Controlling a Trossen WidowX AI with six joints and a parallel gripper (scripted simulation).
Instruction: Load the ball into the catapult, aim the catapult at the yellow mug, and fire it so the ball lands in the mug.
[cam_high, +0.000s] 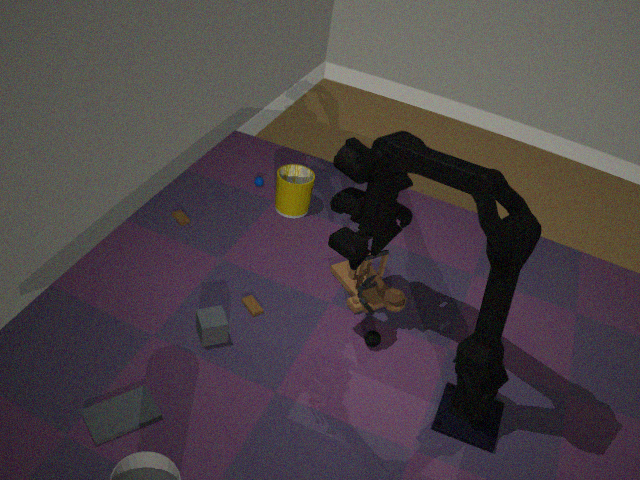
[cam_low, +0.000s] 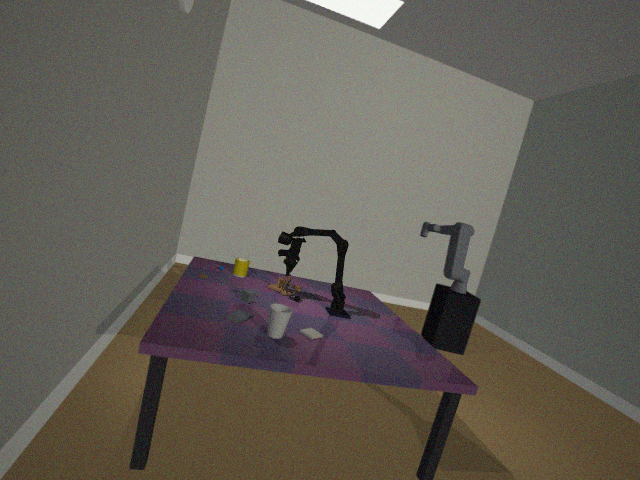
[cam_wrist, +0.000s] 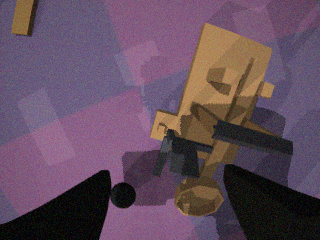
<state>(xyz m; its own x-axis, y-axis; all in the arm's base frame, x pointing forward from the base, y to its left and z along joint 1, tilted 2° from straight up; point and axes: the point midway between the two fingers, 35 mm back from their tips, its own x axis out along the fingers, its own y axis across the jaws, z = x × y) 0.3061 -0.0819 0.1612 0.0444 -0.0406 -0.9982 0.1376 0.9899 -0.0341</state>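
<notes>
My gripper tip is 8 cm past the black ball, 6 cm to the right of it and 11 cm above it. Round my gripper tip: grey cube: 17 cm ahead, 25 cm to the left, 10 cm below; then wooden catapult: 2 cm behind, 3 cm to the right, 7 cm below; then yellow mug: 29 cm ahead, 19 cm to the right, 10 cm below.
</notes>
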